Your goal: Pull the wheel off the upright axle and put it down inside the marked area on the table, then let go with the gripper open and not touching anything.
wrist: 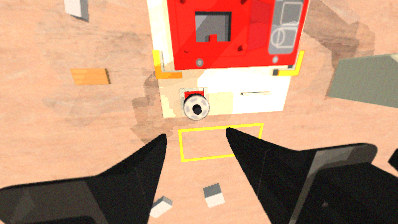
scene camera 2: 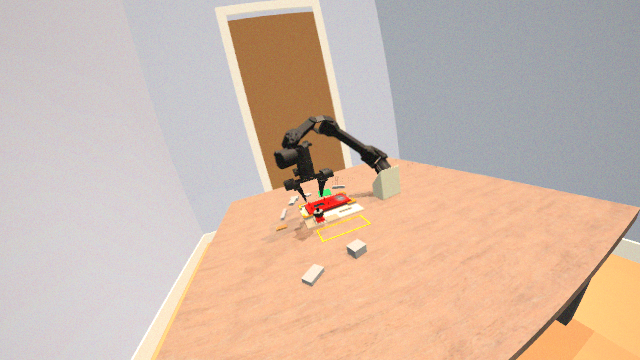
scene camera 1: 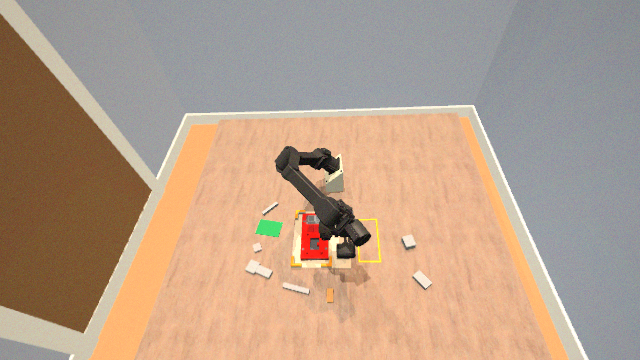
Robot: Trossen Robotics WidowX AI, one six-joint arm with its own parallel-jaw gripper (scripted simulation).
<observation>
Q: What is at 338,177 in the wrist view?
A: My gripper.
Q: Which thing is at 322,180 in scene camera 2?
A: My gripper.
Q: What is my gripper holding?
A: Nothing.
</observation>
